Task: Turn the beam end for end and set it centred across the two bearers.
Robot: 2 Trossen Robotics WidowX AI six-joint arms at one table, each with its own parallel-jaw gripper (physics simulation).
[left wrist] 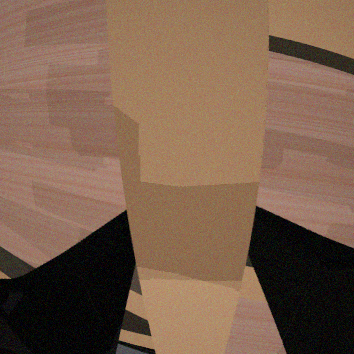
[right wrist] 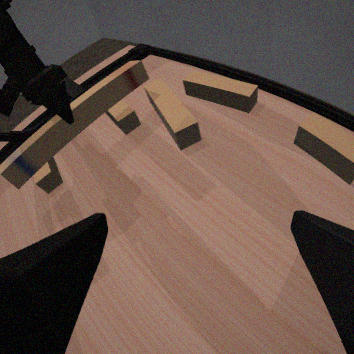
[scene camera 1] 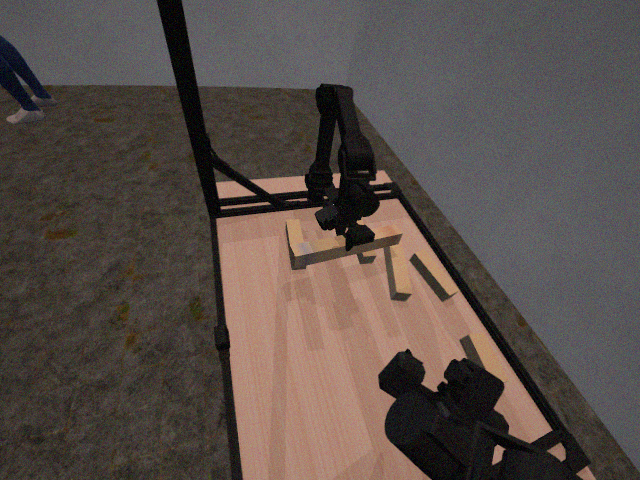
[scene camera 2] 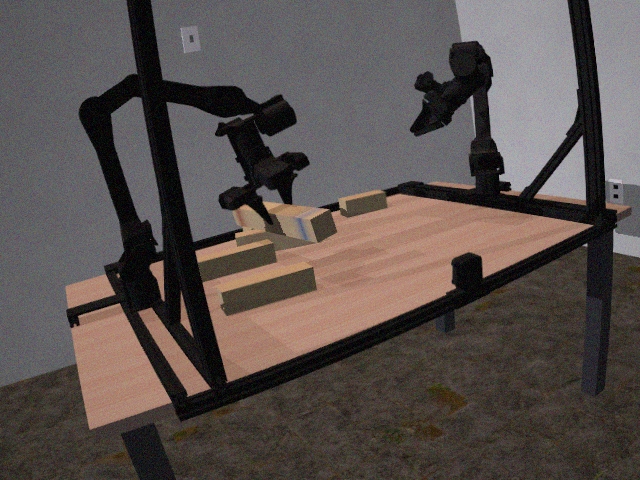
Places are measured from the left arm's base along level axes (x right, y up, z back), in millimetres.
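Pixels of known places: left gripper, fingertip midpoint: (left wrist: 188, 214) (right wrist: 68, 121) (scene camera 1: 343, 245) (scene camera 2: 281, 218); right gripper, fingertip midpoint: (right wrist: 201, 222) (scene camera 1: 428, 364) (scene camera 2: 412, 133); left arm's base at its link origin: (scene camera 1: 314, 196) (scene camera 2: 143, 304); right arm's base at its link origin: (scene camera 2: 489, 196).
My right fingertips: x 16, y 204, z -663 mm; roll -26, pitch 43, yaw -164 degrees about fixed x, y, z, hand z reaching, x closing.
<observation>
For each thing: its top centre in the pictures, then the offset to it from my right fingertips.
- long beam at its top centre: (left wrist: 176, 288) (scene camera 2: 274, 203) (right wrist: 67, 104) (scene camera 1: 351, 238) dx -15, dy -84, dz +358 mm
- block at its top centre: (left wrist: 137, 305) (right wrist: 166, 100) (scene camera 2: 276, 227) (scene camera 1: 399, 264) dx -180, dy -173, dz +295 mm
The long beam (scene camera 1: 330, 253) (scene camera 2: 294, 222) (left wrist: 190, 100) (right wrist: 90, 115) has a blue band near one end and a red band near the other. My left gripper (scene camera 1: 351, 245) (scene camera 2: 279, 212) (left wrist: 188, 214) is shut on its middle part and holds it above the table. In scene camera 1 the blue end points left. Below the beam lie two similar short blocks, one (scene camera 1: 293, 232) (scene camera 2: 268, 289) (right wrist: 50, 179) toward the blue end and one (scene camera 1: 367, 258) (scene camera 2: 237, 260) (right wrist: 126, 120) nearer its middle. I cannot tell which blocks are the bearers. My right gripper (scene camera 2: 421, 126) (right wrist: 201, 222) is open and empty, high over the table.
Another block (scene camera 1: 400, 281) (right wrist: 175, 110) starts near the beam's red end. Another (scene camera 1: 436, 279) (right wrist: 220, 92) lies beside it, and one (scene camera 1: 483, 351) (scene camera 2: 361, 203) (right wrist: 325, 145) lies farther off by the table's rail. A black post (scene camera 1: 180, 67) (scene camera 2: 165, 155) rises from the frame.
</observation>
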